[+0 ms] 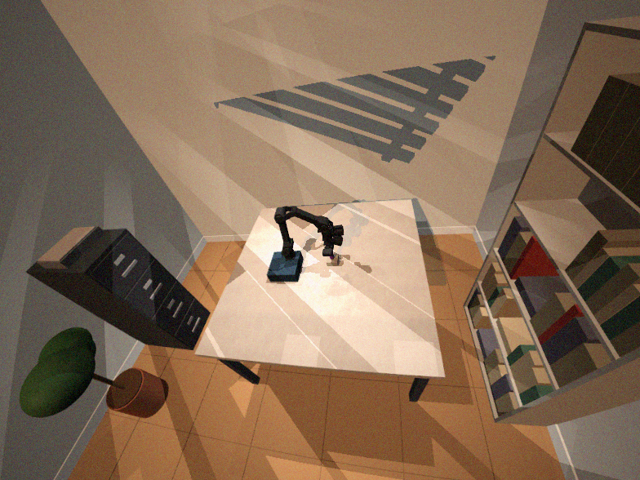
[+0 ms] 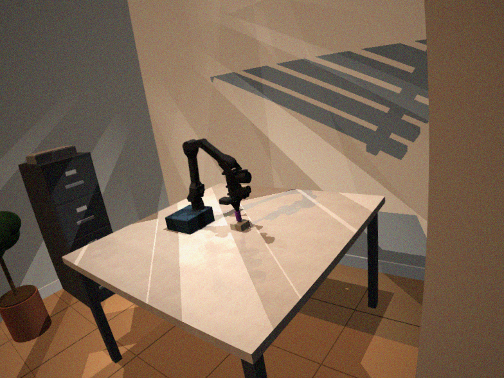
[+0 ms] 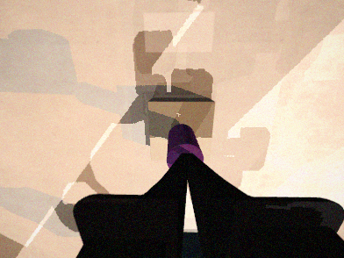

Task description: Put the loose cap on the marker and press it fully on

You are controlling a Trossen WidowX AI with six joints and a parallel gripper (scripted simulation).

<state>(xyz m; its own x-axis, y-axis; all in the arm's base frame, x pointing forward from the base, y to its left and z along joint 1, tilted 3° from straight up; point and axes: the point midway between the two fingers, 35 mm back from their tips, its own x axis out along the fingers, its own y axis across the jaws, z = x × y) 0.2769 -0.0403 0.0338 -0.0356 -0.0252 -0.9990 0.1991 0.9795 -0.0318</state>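
My gripper tip is now 2 cm above the purple cap.
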